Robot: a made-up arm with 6 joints.
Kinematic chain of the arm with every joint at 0, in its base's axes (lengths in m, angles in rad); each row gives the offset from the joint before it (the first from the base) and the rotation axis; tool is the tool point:
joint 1: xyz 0 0 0.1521 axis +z
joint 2: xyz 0 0.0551 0 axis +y
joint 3: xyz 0 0 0.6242 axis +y
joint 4: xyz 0 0 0.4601 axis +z
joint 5: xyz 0 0 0 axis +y
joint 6: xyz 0 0 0.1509 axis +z
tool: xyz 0 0 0
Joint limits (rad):
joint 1: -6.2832..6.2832
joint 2: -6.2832..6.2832
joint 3: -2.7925..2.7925
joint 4: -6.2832..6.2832
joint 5: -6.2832..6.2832
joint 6: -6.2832..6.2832
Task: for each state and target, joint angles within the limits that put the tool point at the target. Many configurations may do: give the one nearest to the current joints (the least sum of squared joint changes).
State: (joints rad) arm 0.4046 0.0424 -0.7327 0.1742 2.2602 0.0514
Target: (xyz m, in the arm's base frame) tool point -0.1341 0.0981 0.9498
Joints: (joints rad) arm -0.0308 0.2406 -1.4433 0.4733 2.5418 0.0514
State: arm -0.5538 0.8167 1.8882 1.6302 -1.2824 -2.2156
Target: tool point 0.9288 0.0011 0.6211
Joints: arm 0.0732 0.6541 1.0005 1.4120 -0.9581 -2.2156
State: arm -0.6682 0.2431 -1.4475 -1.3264 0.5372 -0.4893
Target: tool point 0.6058 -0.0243 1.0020
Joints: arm -0.0220 1.1474 -1.1194 -1.2700 0.4760 -0.4893
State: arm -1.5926 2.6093 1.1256 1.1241 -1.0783 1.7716
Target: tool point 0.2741 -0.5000 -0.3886
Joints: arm -0.9189 1.6528 1.6997 1.2580 -1.3651 1.7716
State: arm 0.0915 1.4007 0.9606 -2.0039 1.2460 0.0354
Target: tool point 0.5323 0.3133 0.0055
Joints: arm 0.6834 1.0183 1.9980 -1.7006 1.4360 0.0354
